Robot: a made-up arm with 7 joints.
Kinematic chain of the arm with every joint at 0, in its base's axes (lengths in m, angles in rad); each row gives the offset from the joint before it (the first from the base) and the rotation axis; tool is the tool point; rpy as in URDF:
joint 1: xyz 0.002 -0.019 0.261 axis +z
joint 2: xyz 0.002 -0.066 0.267 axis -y
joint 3: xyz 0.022 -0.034 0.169 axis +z
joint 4: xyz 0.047 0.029 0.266 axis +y
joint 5: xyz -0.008 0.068 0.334 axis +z
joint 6: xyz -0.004 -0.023 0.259 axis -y
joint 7: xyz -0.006 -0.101 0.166 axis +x
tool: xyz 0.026 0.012 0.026 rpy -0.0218 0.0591 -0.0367
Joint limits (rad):
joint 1: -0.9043..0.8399
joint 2: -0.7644..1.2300
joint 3: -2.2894..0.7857
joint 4: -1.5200..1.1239
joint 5: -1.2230..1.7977
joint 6: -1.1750..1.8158
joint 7: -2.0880..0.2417
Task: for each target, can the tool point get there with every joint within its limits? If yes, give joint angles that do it. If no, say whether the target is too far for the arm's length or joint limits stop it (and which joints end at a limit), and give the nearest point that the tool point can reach.
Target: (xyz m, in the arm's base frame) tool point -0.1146 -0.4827 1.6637
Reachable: yes | joints -0.3733 0.1725 -1.4047 0.3570 1.4557 -0.3682 -0.4710
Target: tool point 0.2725 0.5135 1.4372
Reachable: yes | joints 0.6915 -0.4314 -2.0437 -0.4672 0.5513 0.8917 -0.0676
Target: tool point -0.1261 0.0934 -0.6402
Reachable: no: joint limits stop it (at a limit: joint 2, joint 4, joint 7) | nearest point -0.3726 0.3097 -0.0218 | short by 0.700 m
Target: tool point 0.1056 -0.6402 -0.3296
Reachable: no: joint limits stop it (at a limit: joint 1, joint 2, joint 4, joint 7) | nearest point -0.0611 -0.6544 0.0123 | short by 0.381 m
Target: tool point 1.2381 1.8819 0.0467
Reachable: no: too far | nearest point 0.6657 0.8417 0.5048 | short by 1.273 m
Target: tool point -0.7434 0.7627 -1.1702
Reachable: no: too far | nearest point -0.4840 0.4355 -0.0157 | short by 1.228 m
